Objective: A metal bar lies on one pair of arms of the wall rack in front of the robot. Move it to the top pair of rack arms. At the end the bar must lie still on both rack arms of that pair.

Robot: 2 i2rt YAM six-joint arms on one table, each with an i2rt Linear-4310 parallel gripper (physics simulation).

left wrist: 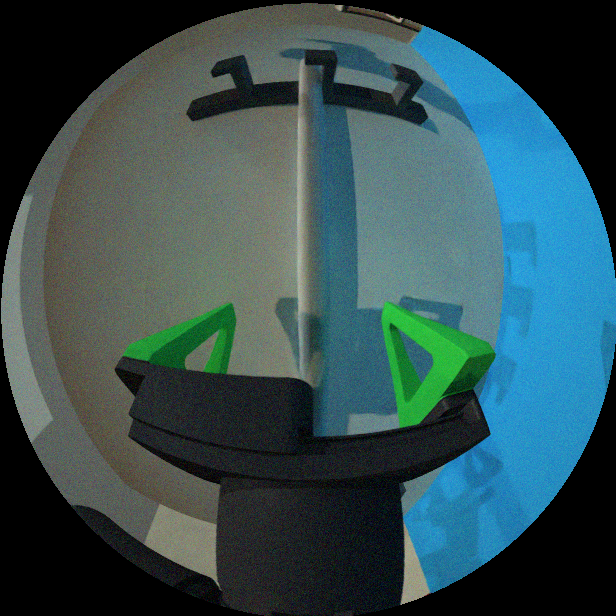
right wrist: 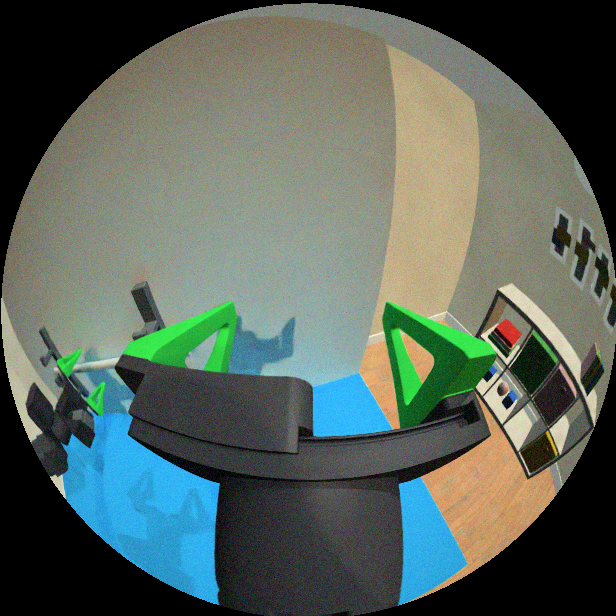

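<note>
In the left wrist view the grey metal bar (left wrist: 310, 229) runs straight away from me, between the two green fingers of my left gripper (left wrist: 310, 350). The fingers stand wide open on either side of the bar and do not clamp it. The bar's far end meets the dark rack piece (left wrist: 304, 94) at the middle of its three hooks. My right gripper (right wrist: 310, 350) is open and empty, away from the rack. At the far left of its view are the bar (right wrist: 100, 363), the left gripper's green fingertips (right wrist: 83, 379) around it and a rack arm (right wrist: 146, 310).
The pale wall (left wrist: 172, 229) lies behind the bar, with the blue mat (left wrist: 545, 258) to the right. In the right wrist view a white shelf unit (right wrist: 534, 385) with coloured boxes stands at the right on the wooden floor (right wrist: 488, 488).
</note>
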